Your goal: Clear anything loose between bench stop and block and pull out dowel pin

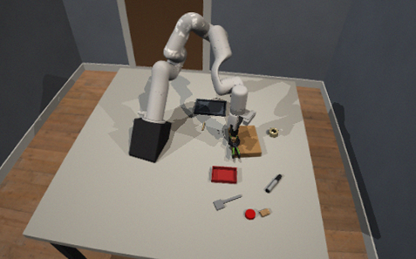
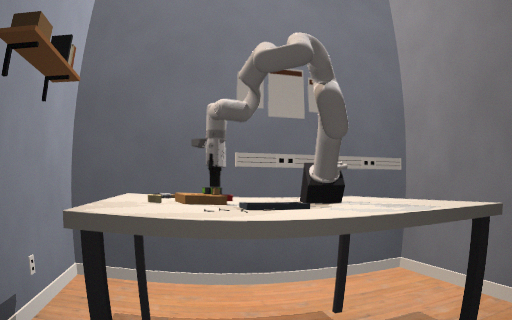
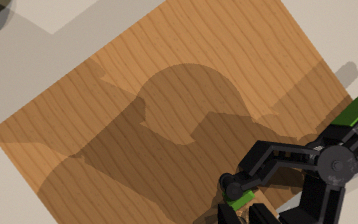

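My hand is 20 mm above the dowel pin. The rest, counted from my hand: red tray 40 mm behind, 230 mm to the right, 70 mm below; then small wooden block 40 mm below; then loose dowel 170 mm behind, 100 mm to the left, 80 mm below.
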